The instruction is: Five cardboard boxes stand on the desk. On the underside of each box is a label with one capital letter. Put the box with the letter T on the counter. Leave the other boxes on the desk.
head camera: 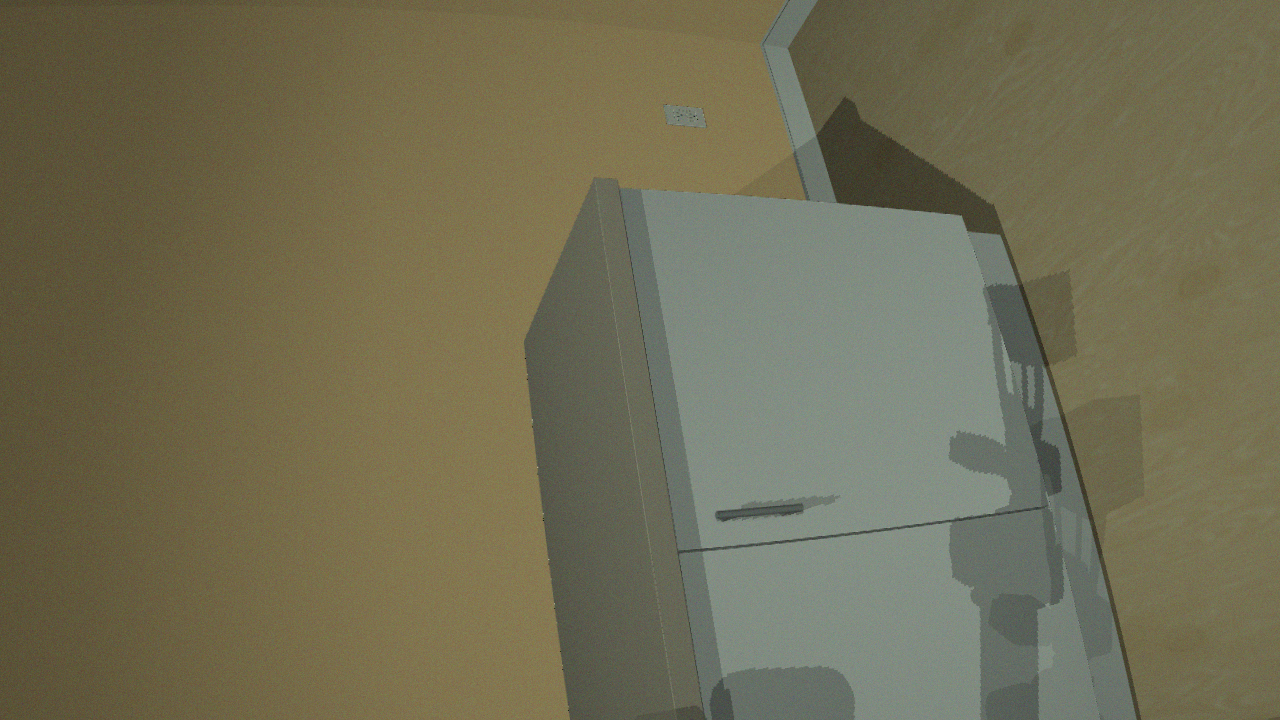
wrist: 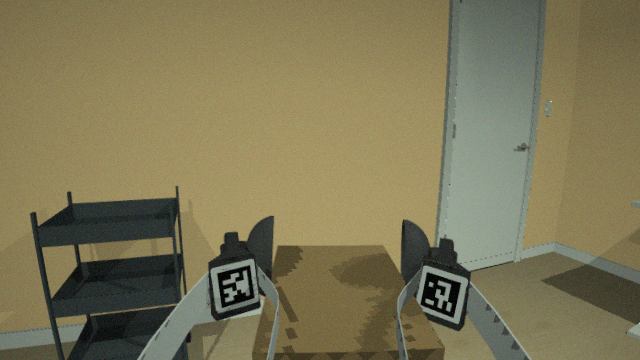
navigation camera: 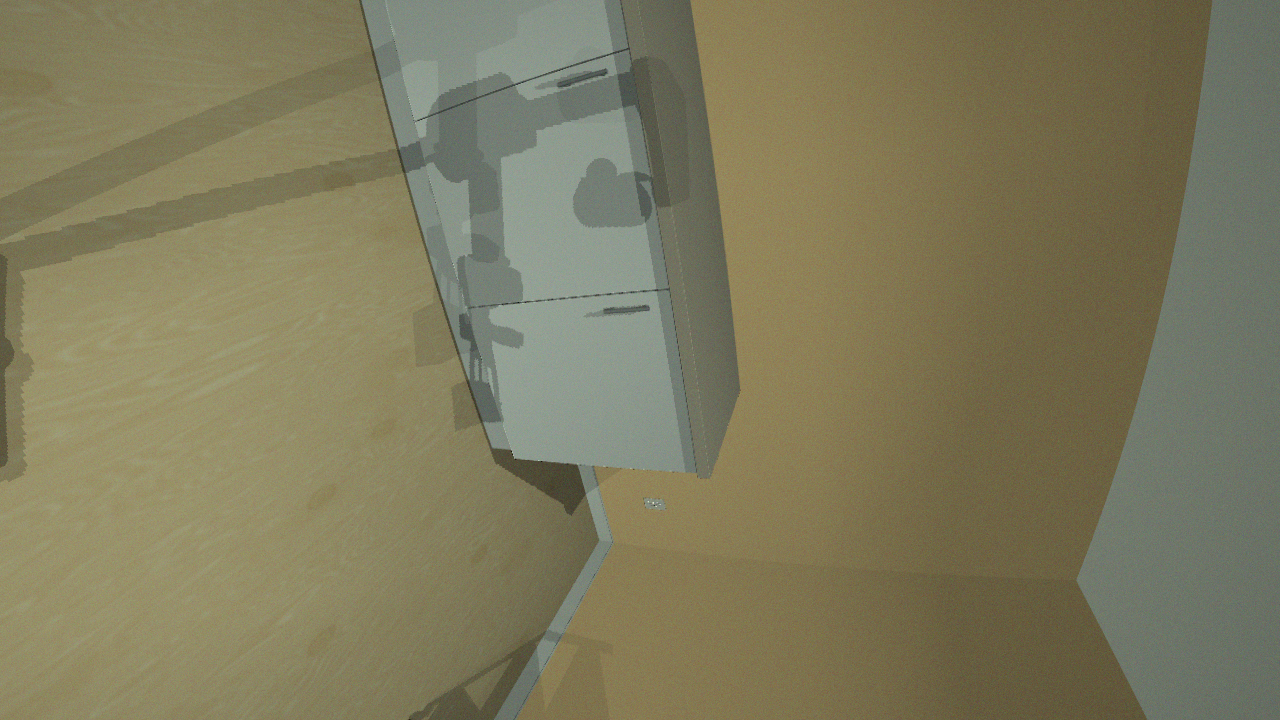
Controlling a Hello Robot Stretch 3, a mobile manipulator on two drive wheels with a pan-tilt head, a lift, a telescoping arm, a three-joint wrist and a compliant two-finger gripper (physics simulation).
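Frame: origin at the robot's base, x ahead, y left, z up, level; metres.
Where they show: gripper, between the fingertips: [wrist: 336,244].
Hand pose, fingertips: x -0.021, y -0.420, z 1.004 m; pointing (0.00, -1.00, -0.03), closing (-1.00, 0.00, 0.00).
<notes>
After its pixels a point has its place.
A brown cardboard box [wrist: 332,295] {x -0.020, y -0.371, z 1.001 m} sits between the two fingers of my gripper [wrist: 336,244] {x -0.021, y -0.420, z 1.003 m} in the wrist view. The fingers press on its left and right sides, and it is held upright. Its underside is hidden, so no letter shows. The counter [head camera: 595,447] {x 1.421, y 0.119, z 0.910 m} [navigation camera: 702,268] {x 1.370, y 0.333, z 0.910 m} is a long unit with a taupe top and pale grey doors; it appears sideways in the head and navigation views. The part of its top that shows bears no box. The gripper does not show in those two views, but shadows of the robot fall on the doors. The desk and other boxes cannot be made out.
A dark three-shelf cart [wrist: 107,235] {x 0.757, y -1.217, z 0.685 m} stands at the left by the wall in the wrist view. A grey door [wrist: 490,135] {x -1.069, y -2.512, z 1.001 m} is at the right. Edges of a white object [wrist: 634,330] show at the far right. A wall outlet [head camera: 685,116] {x 2.271, y -0.690, z 0.400 m} [navigation camera: 654,504] {x 2.271, y -0.692, z 0.399 m} is beyond the counter's end.
</notes>
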